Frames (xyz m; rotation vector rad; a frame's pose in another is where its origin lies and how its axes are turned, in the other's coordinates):
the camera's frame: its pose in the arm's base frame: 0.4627 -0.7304 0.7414 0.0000 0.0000 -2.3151
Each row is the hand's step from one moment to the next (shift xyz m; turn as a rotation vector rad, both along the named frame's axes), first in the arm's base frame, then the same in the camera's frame.
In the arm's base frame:
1: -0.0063 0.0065 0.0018 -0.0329 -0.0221 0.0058
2: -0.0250 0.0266 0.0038 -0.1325 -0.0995 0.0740
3: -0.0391 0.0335 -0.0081 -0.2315 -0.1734 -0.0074
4: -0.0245 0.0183 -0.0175 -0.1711 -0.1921 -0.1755
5: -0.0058 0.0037 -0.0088 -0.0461 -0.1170 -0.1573
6: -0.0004 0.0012 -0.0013 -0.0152 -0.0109 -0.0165
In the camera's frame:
1: -0.0005 -0.0090 0.0018 0.0385 -0.0092 0.0058
2: -0.0026 -0.0364 0.0038 0.1630 -0.0301 0.0740
3: 0.0018 -0.0515 -0.0081 0.2844 -0.0528 -0.0074
4: 0.0031 -0.0304 -0.0175 0.2572 0.0043 -0.1755
5: 0.0012 -0.0068 -0.0088 0.1173 0.0454 -0.1573
6: -0.0006 -0.0011 -0.0013 0.0183 -0.0038 -0.0165

